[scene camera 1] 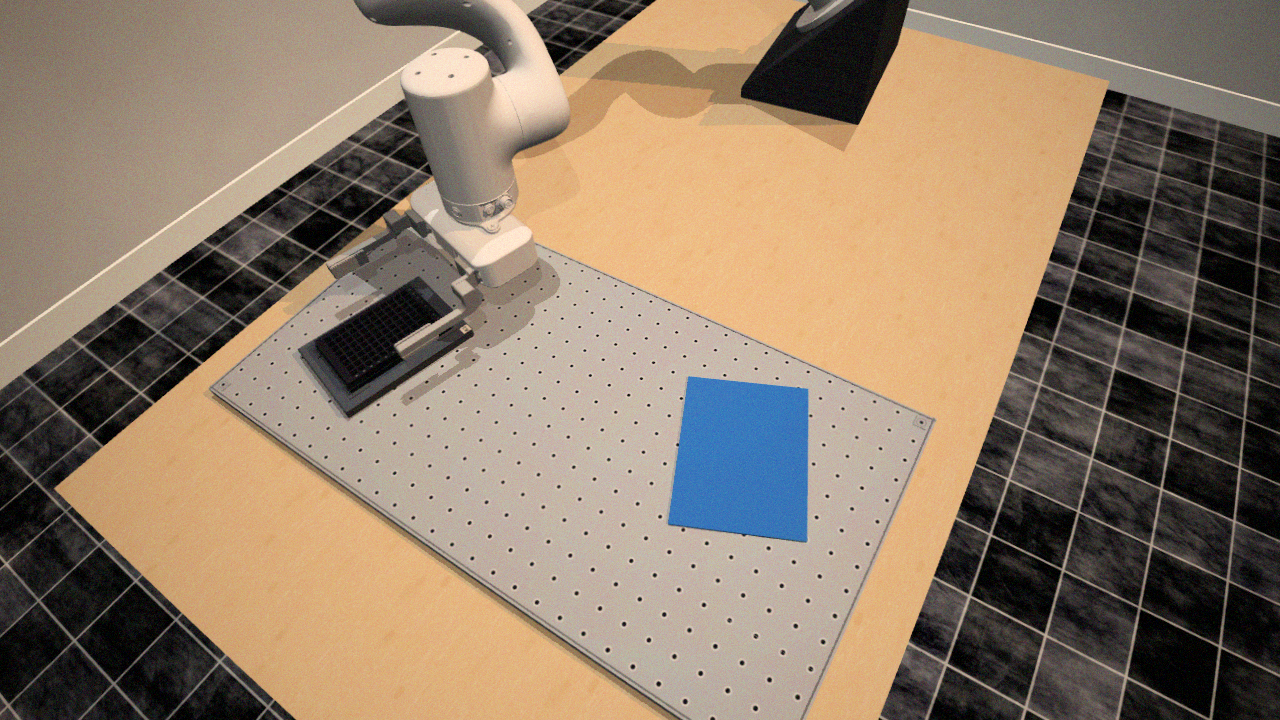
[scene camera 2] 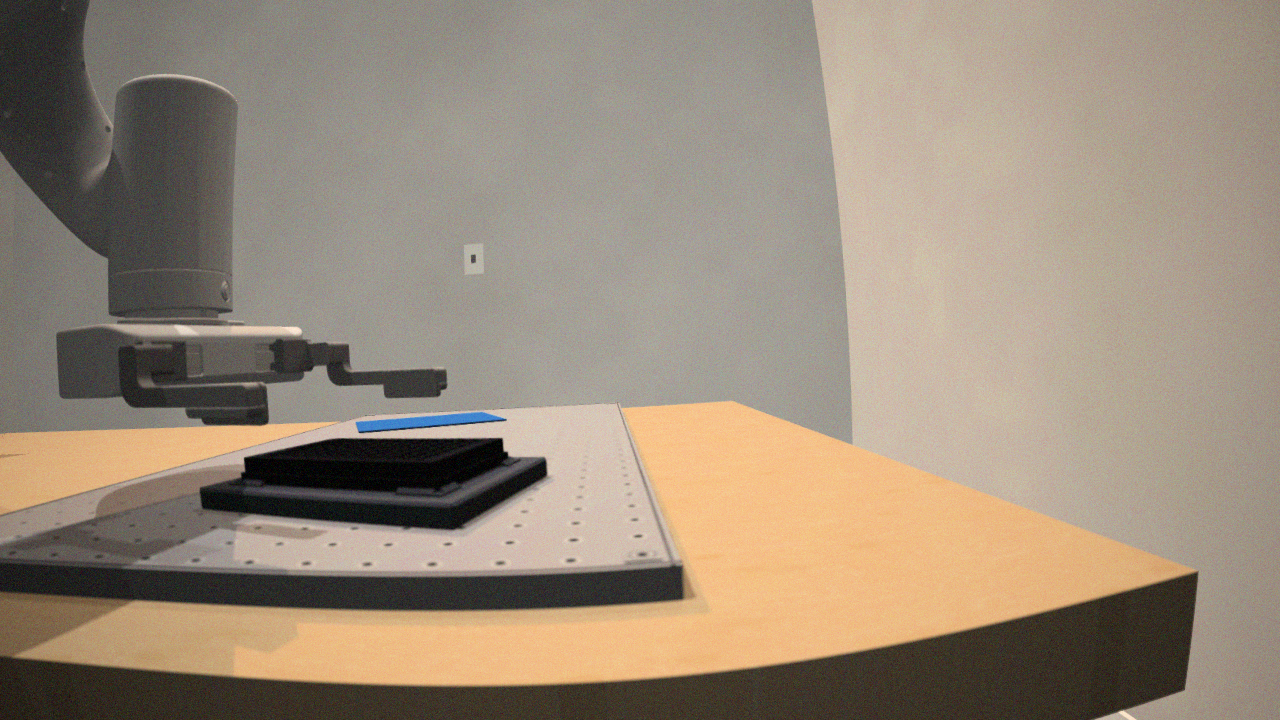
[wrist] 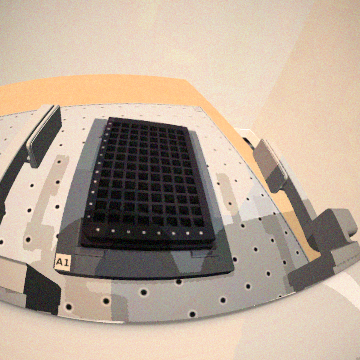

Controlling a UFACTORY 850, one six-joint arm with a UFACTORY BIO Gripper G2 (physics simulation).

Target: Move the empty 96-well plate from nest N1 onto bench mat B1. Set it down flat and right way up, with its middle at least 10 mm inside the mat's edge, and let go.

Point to a dark grey nest N1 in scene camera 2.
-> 481, 493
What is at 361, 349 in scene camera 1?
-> A black 96-well plate.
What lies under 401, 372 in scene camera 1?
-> A dark grey nest N1.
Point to a blue bench mat B1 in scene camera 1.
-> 742, 466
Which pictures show the gripper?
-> Scene camera 1, scene camera 2 and the wrist view: all of them.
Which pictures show the black 96-well plate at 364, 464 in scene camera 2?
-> Scene camera 1, scene camera 2 and the wrist view: all of them.
